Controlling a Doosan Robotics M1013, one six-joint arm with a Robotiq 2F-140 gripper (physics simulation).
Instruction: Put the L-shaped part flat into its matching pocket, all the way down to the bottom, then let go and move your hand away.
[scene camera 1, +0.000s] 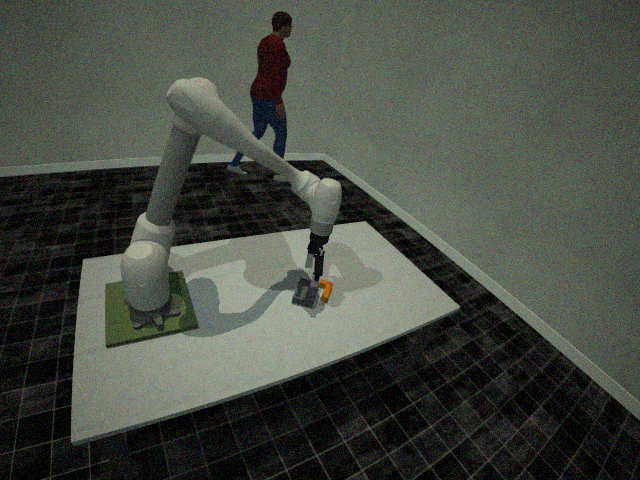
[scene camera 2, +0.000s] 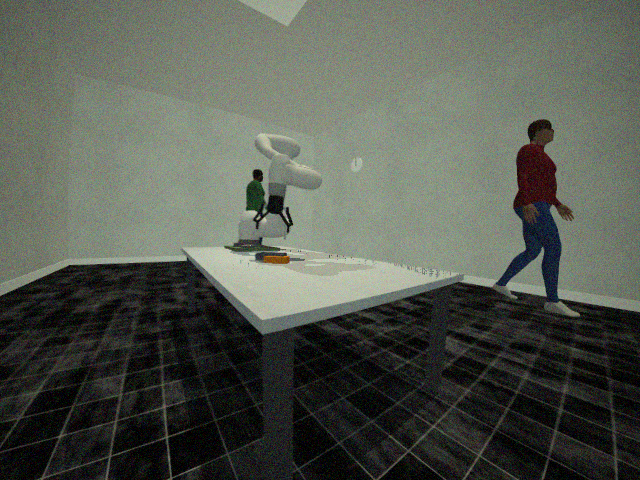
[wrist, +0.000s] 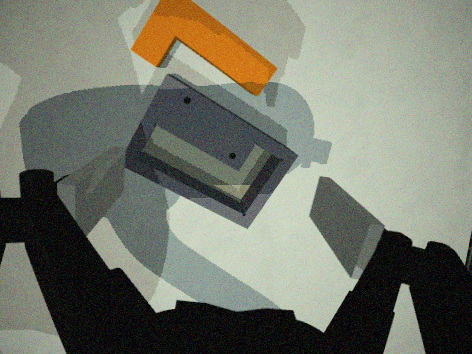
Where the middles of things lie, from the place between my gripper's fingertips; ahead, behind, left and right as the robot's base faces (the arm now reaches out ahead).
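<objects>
My gripper is 90 mm short of the orange L-shaped part (wrist: 203, 34) and 20 mm to the left of it, and I can see that the gripper is also 100 mm above the part.
</objects>
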